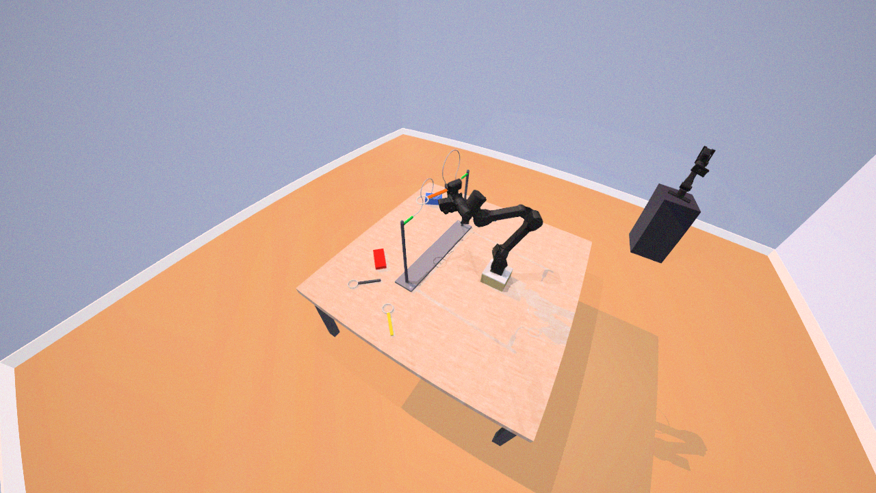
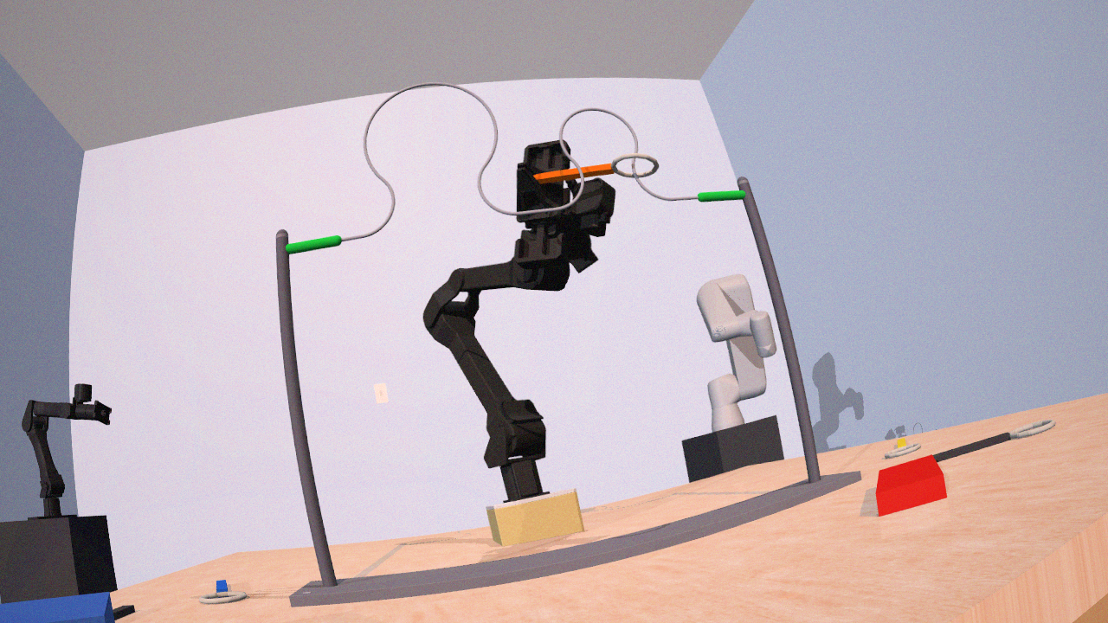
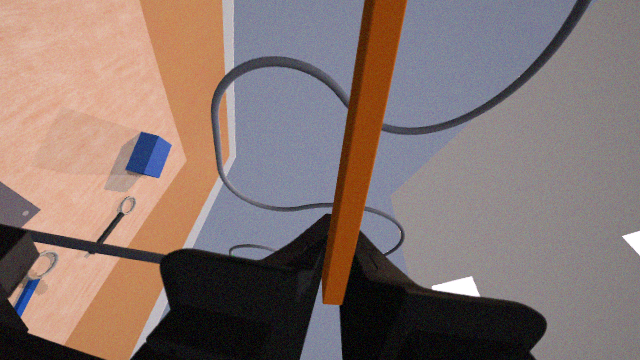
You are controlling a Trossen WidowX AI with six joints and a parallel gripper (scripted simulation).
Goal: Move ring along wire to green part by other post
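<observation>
Right now my gripper tip is 17 cm above the wire rig, 4 cm short of it and 1 cm to the left of it. Also, from my gripper tip: orange-handled ring: 9 cm to the left, 2 cm below, 2 cm ahead; then red block: 46 cm below, 29 cm ahead, 20 cm to the left; then blue-handled ring: 46 cm below, 45 cm to the right, 7 cm behind.
</observation>
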